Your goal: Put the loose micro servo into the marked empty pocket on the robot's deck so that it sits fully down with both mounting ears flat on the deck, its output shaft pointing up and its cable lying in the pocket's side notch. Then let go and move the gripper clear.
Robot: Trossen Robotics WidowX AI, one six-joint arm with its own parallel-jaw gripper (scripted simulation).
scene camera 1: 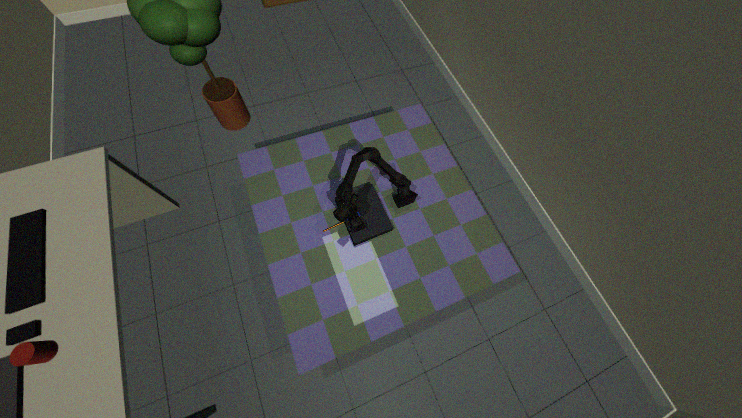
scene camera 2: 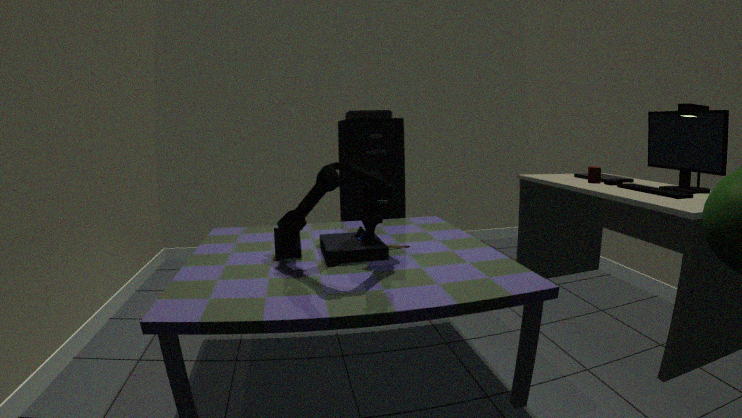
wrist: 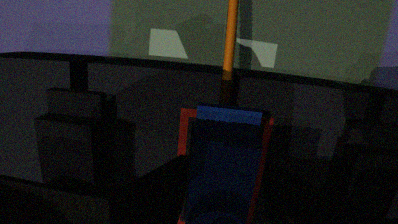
Labels:
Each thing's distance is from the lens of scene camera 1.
dark deck (scene camera 1: 373, 215): 156 cm

